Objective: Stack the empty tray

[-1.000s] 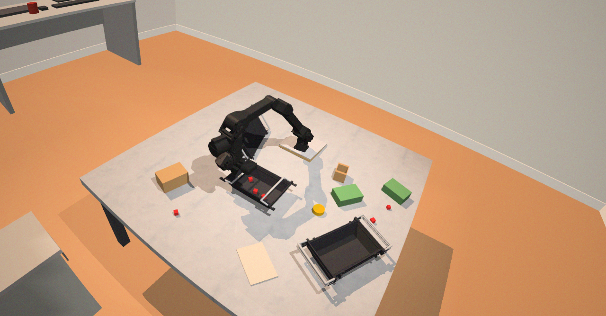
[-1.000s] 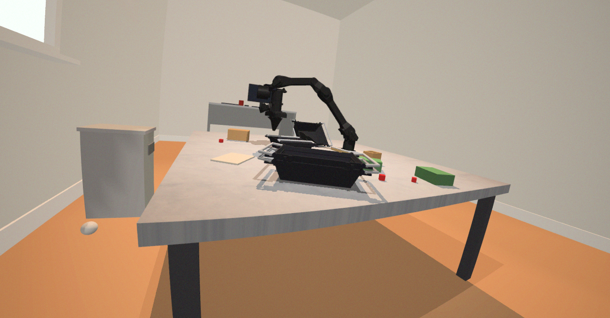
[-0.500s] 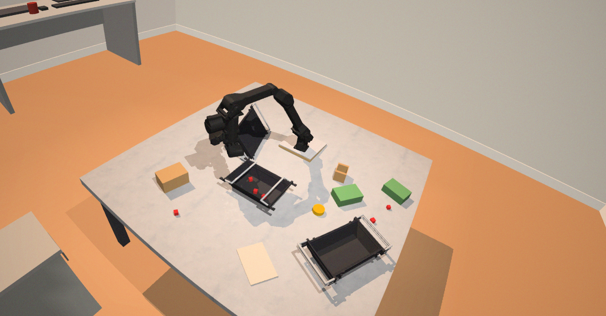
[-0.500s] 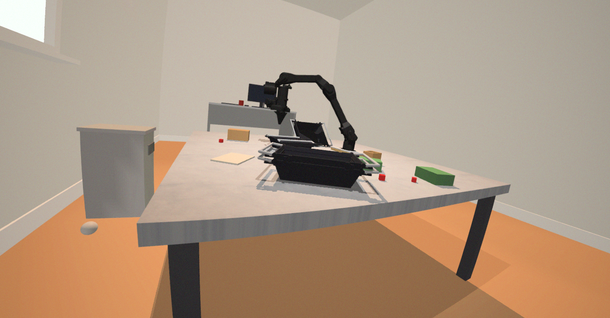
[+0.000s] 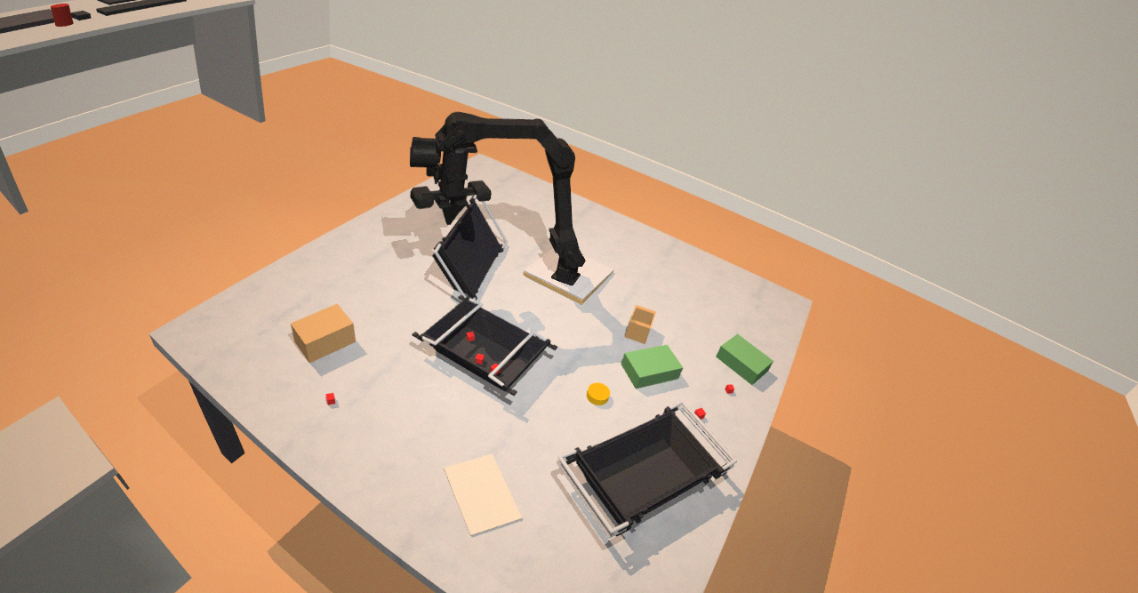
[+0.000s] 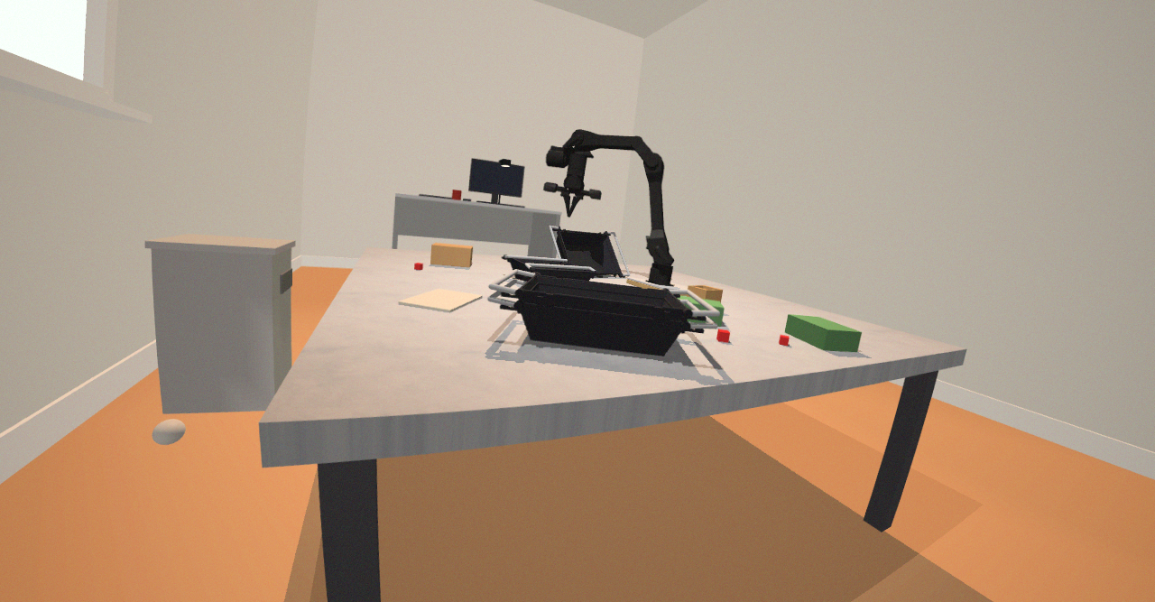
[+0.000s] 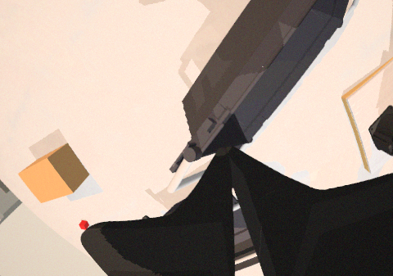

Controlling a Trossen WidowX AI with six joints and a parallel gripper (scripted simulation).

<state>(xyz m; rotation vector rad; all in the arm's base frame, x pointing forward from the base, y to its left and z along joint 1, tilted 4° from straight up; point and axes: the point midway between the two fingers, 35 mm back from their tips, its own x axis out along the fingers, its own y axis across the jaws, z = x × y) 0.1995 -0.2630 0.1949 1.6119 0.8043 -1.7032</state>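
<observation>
Now: gripper tip 120 mm above the black tray, 90 mm past it and 30 mm to the right of it. From my gripper tip the other things lie so: red block: 210 mm to the left, 200 mm ahead, 180 mm below; then brown box: 340 mm ahead, 160 mm below, 120 mm to the right; then yellow disc: 490 mm to the left, 180 mm below, 160 mm ahead.
</observation>
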